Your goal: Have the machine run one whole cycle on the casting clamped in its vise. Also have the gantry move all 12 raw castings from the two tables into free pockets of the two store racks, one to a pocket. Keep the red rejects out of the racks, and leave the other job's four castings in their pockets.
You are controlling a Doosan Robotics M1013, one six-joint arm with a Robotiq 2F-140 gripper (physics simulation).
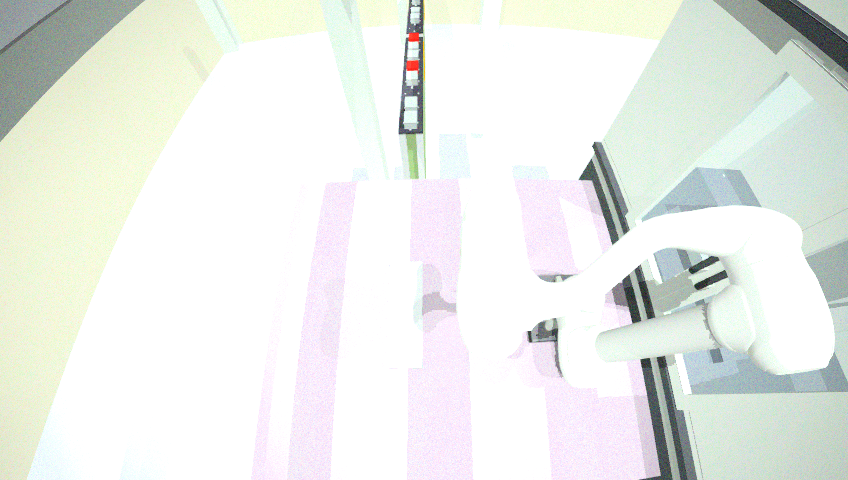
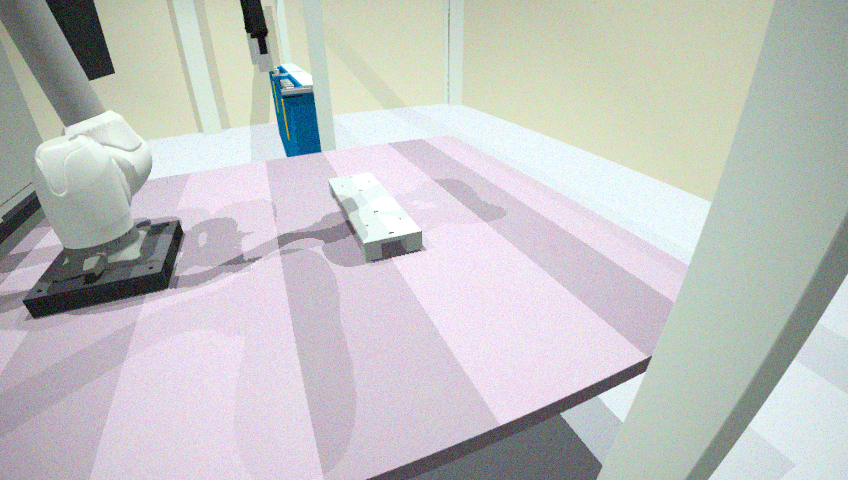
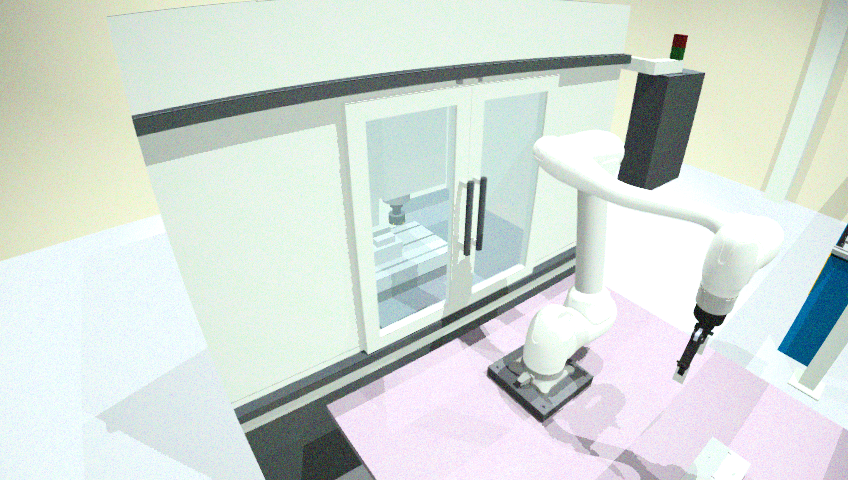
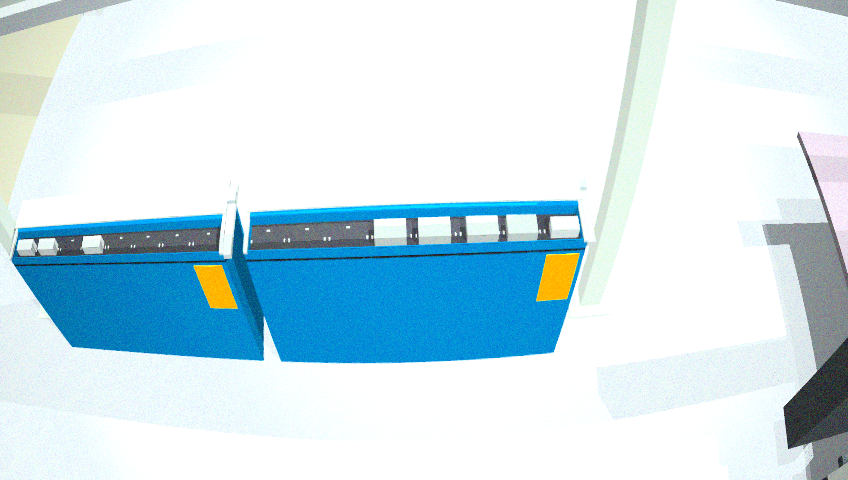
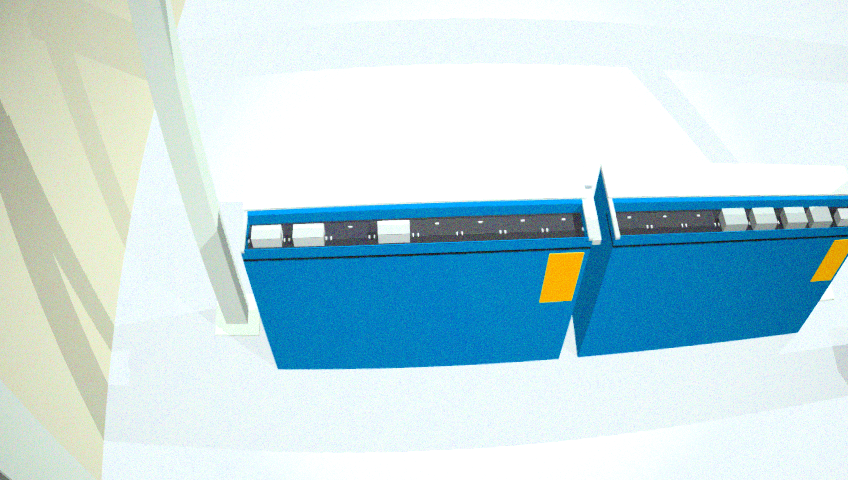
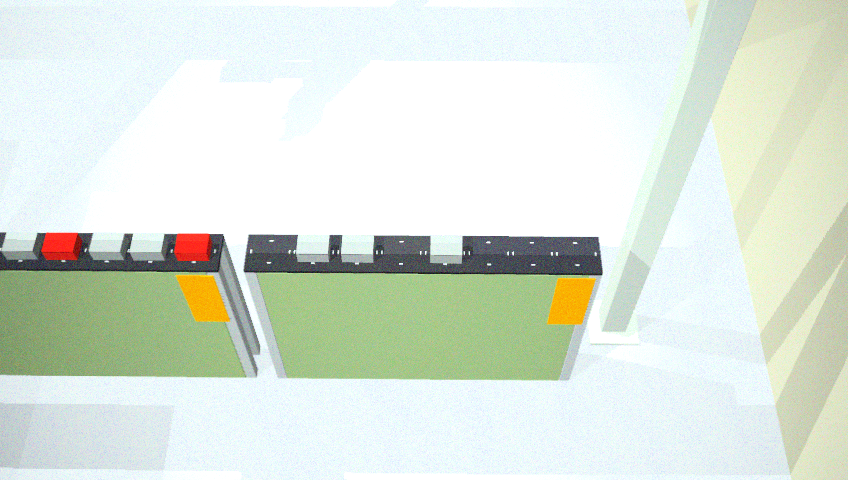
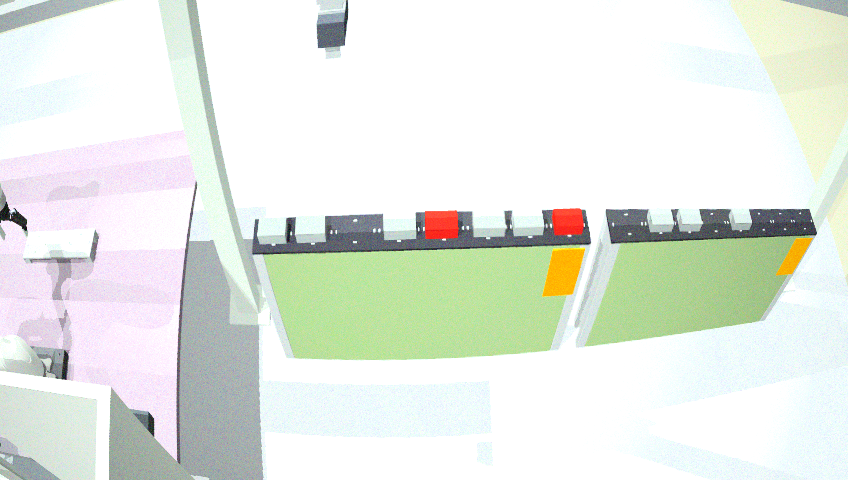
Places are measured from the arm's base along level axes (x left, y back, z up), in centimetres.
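Where they show: gripper, fingertip midpoint: [image 2: 262,67] [image 7: 15,236]; arm's base, origin of the base link: [image 2: 108,253] [image 3: 541,369].
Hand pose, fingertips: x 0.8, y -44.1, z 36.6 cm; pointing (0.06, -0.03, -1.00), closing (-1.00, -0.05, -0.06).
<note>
Things, the pixels of their top centre, and the offset from my fingertips. "*": a spot on its surface instead. Level surfaces: height alone.
- dark gantry head, surface spot: [image 7: 330,29] * dy -8.4, dx -136.9, dz +64.0 cm
- white block, middle of its top: [image 2: 367,199] [image 7: 57,242] [image 1: 404,311] dy -20.9, dx -3.0, dz -35.6 cm
- pink table, its level: dz -41.0 cm
The machine doors [image 3: 410,98] are shut. Through the glass the spindle [image 3: 396,212] stands above the pale casting and vise [image 3: 385,240], whose edges blend. My gripper [image 3: 681,374] [image 2: 260,59] is open and empty, in the air outside the machine. One blue rack [image 4: 416,309] bears several pale castings at its right half; the other [image 4: 136,309] [image 5: 410,309] bears three toward its left. One green table [image 6: 416,327] holds three castings [image 6: 312,246] [image 6: 357,246] [image 6: 446,246]. The other [image 7: 410,303] holds several castings [image 7: 271,230] and two red rejects [image 7: 440,224] [image 7: 567,221].
The dark gantry head [image 7: 330,29] hangs beyond the tables; its load is unclear. A white block [image 2: 374,208] lies on the pink table [image 2: 476,333]. A dark control panel [image 3: 660,124] hangs beside the arm. Pale posts [image 4: 624,148] [image 6: 666,160] stand near the racks and tables.
</note>
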